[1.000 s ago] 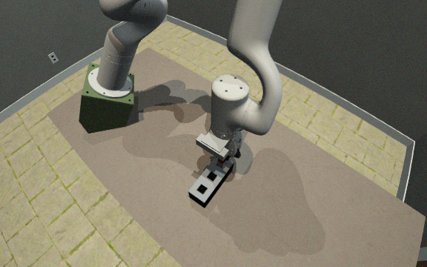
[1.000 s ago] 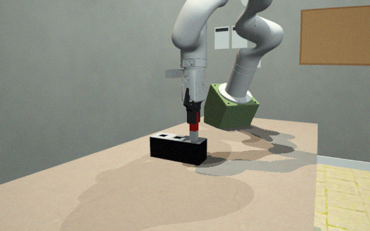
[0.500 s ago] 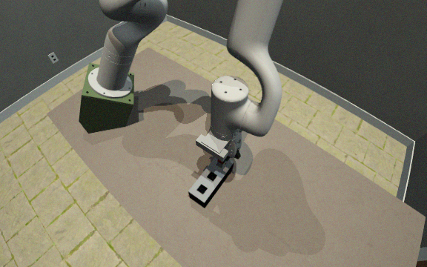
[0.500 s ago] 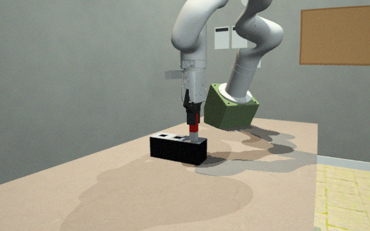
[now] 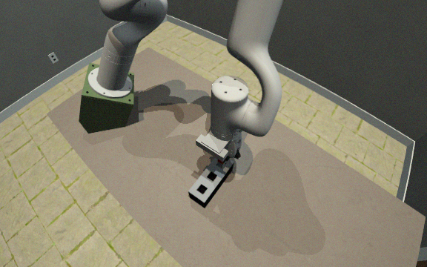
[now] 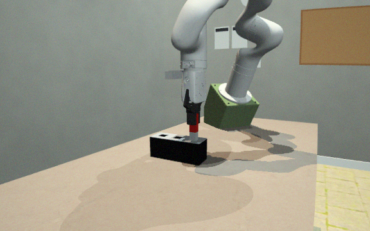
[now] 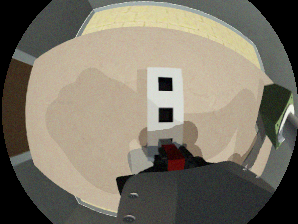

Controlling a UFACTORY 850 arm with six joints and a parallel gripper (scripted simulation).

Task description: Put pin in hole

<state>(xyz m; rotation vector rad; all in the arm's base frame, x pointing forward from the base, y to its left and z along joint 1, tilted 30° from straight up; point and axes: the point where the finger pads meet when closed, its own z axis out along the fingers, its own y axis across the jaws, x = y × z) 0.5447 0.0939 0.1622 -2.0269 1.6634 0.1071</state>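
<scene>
Now: hand 20 mm above the pin. The rest, counted from my hand: black block (20 mm ahead, 60 mm to the right, 110 mm below).
</scene>
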